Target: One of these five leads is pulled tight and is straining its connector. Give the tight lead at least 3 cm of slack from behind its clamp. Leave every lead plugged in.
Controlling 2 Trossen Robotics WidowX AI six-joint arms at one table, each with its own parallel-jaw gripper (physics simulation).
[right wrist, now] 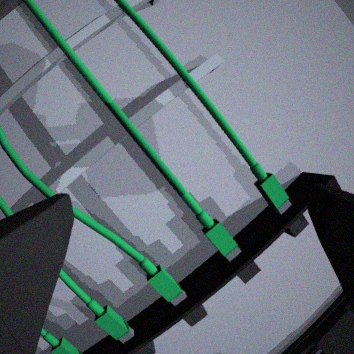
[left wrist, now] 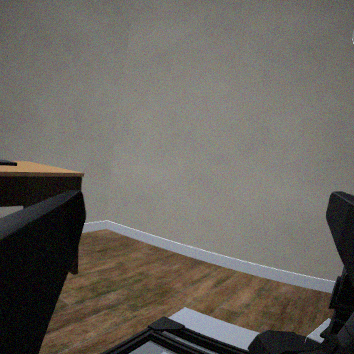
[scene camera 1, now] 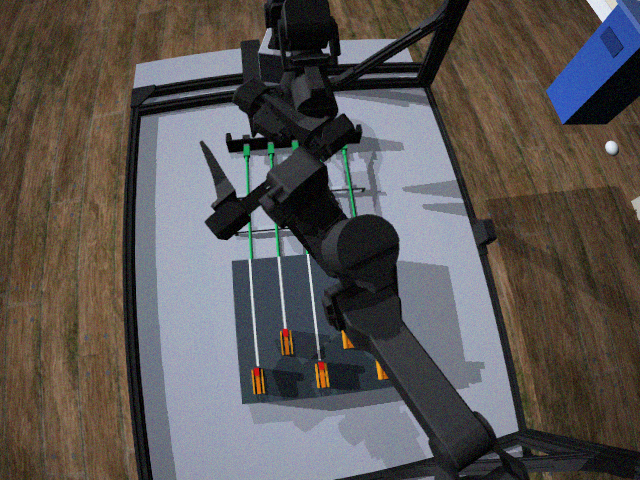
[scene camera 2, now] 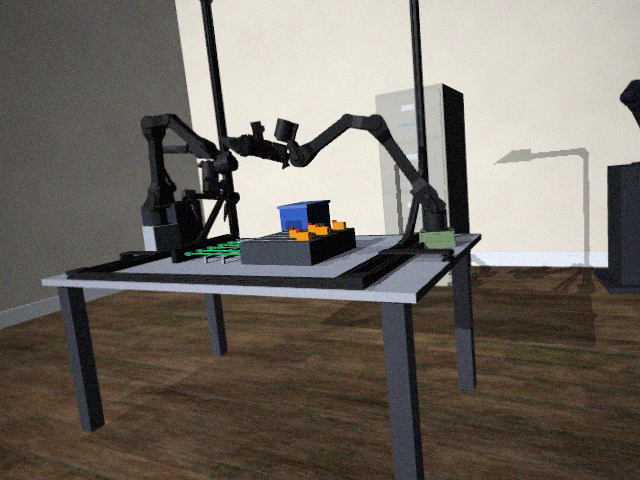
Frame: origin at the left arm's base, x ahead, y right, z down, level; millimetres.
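Where they show: left gripper, fingertip midpoint: (left wrist: 210,205) (scene camera 1: 232,117) (scene camera 2: 220,138); right gripper, fingertip midpoint: (right wrist: 193,202) (scene camera 1: 273,148) (scene camera 2: 211,221); left arm's base, origin of the base link: (scene camera 2: 436,230); right arm's base, origin of the base link: (scene camera 2: 160,224).
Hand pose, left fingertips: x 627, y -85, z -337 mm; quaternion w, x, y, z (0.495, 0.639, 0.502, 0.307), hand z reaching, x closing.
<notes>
Things, the pixels of their centre, and the offset from my left fingertips. "spot": a spot on its surface instead.
- black bar, surface spot: (right wrist: 260,227) spot: dx +193, dy +64, dz +363 mm
- rightmost, surface spot: (right wrist: 220,117) spot: dx +118, dy +17, dz +357 mm
Five green leads end in green connectors (right wrist: 221,238) (scene camera 1: 246,150) plugged into a black bar (right wrist: 260,227) (scene camera 1: 235,144). In the right wrist view, the second lead from the right (right wrist: 129,125) looks straight; the third (right wrist: 107,233) bows strongly, the rightmost (right wrist: 220,117) slightly. The two leftmost are partly hidden by a finger. White lead sections (scene camera 1: 253,310) run to orange clamps with red tops (scene camera 1: 258,383) (scene camera 2: 338,225) on a dark box (scene camera 1: 268,299) (scene camera 2: 276,253). My right gripper (right wrist: 193,202) (scene camera 2: 213,214) is open above the connectors. My left gripper (left wrist: 210,205) (scene camera 2: 224,142) is open and high.
The left arm (scene camera 1: 413,366) (scene camera 2: 330,133) reaches over the box and hides parts of two clamps and the fourth lead in scene camera 1. Thin crossbars (right wrist: 212,62) lie across under the leads. A black frame (scene camera 1: 131,289) edges the table. A blue box (scene camera 1: 594,72) stands beyond it.
</notes>
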